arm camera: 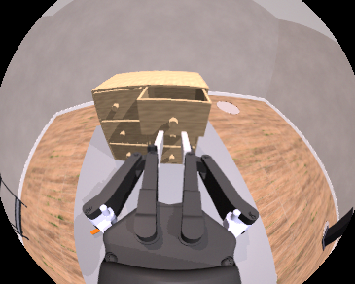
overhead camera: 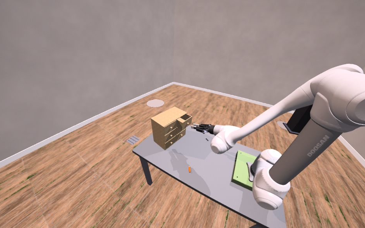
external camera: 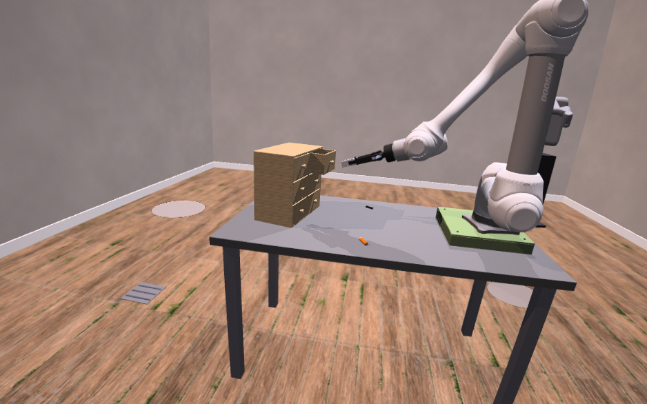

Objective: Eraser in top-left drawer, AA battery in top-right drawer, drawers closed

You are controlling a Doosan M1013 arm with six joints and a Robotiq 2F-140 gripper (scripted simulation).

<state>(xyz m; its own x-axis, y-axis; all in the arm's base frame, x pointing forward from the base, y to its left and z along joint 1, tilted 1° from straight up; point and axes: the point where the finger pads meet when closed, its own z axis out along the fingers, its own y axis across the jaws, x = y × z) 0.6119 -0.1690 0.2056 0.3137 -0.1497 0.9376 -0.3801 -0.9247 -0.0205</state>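
The orange AA battery lies 50 mm behind my hand, 280 mm to the left of it and 250 mm below it. Also, from my hand: small dark object: 140 mm behind, 140 mm to the right, 260 mm below; then eraser: 290 mm ahead, 50 mm below.
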